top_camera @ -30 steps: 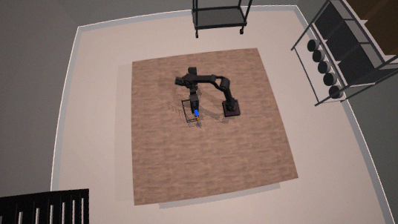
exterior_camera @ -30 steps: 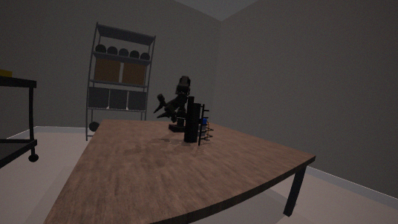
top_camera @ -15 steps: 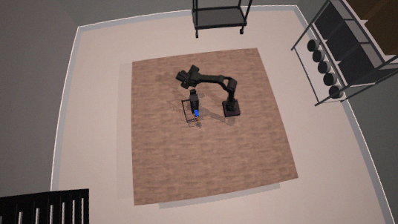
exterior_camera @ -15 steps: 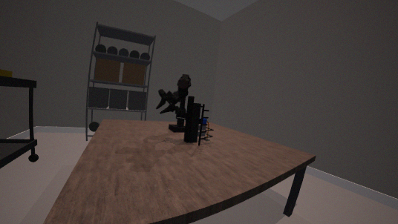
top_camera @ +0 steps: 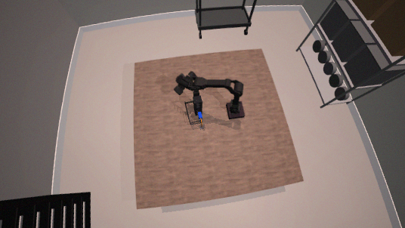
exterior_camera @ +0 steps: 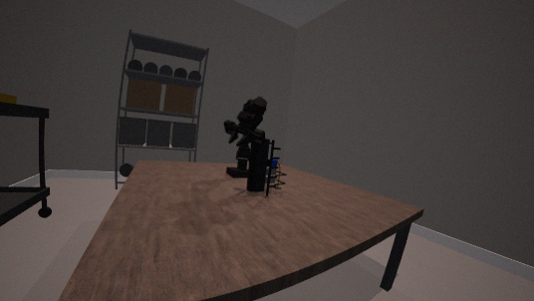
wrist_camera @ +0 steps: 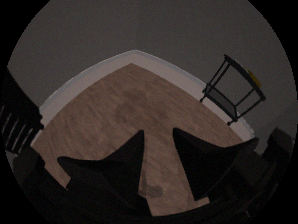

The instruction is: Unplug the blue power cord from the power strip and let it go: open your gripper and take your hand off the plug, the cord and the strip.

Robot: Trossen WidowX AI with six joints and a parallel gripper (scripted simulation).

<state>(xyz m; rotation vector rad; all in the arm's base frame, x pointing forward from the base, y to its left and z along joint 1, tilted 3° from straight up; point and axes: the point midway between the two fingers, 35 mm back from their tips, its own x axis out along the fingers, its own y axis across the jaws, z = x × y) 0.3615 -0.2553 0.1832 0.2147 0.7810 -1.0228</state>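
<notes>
The blue plug is 26 cm to the left of my gripper tip, 8 cm below it and 7 cm behind it.
</notes>
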